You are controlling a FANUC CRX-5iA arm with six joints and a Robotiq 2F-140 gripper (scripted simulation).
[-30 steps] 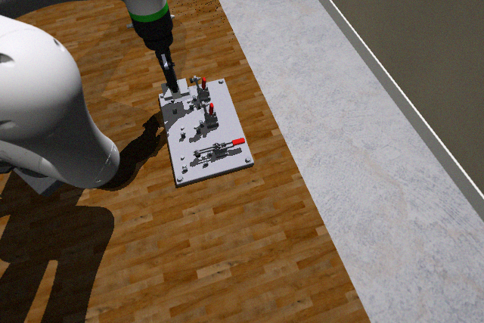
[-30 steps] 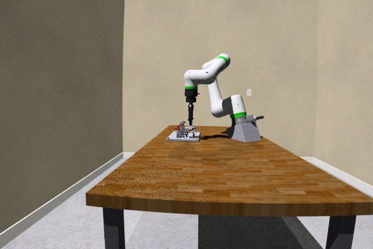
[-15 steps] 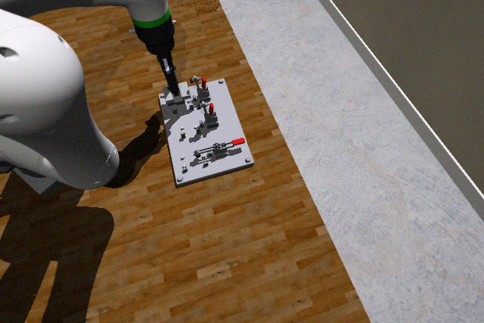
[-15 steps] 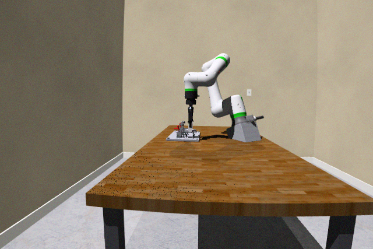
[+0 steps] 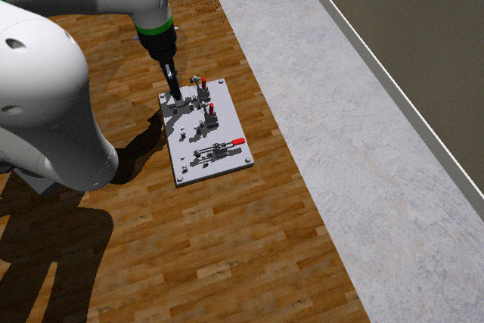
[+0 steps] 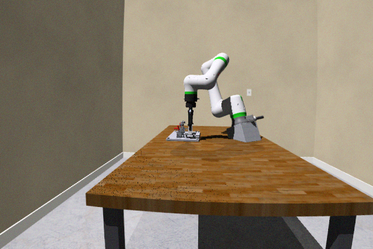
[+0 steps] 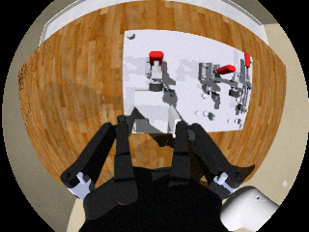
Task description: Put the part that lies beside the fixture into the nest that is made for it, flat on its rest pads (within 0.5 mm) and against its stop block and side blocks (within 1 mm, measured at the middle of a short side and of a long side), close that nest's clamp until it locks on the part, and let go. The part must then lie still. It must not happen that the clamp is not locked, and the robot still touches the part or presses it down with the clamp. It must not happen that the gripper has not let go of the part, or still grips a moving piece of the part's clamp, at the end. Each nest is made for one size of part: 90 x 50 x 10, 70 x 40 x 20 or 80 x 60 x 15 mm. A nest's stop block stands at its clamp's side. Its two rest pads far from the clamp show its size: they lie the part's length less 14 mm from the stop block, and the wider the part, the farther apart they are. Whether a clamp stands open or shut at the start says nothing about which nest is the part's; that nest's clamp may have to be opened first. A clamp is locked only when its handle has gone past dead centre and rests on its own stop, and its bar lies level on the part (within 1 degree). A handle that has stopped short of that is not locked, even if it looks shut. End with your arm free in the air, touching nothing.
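Right now the grey fixture plate is 110 mm to the right of my hand, 70 mm below it and 60 mm ahead of it. From my hand the other things lie so: part: 30 mm below.
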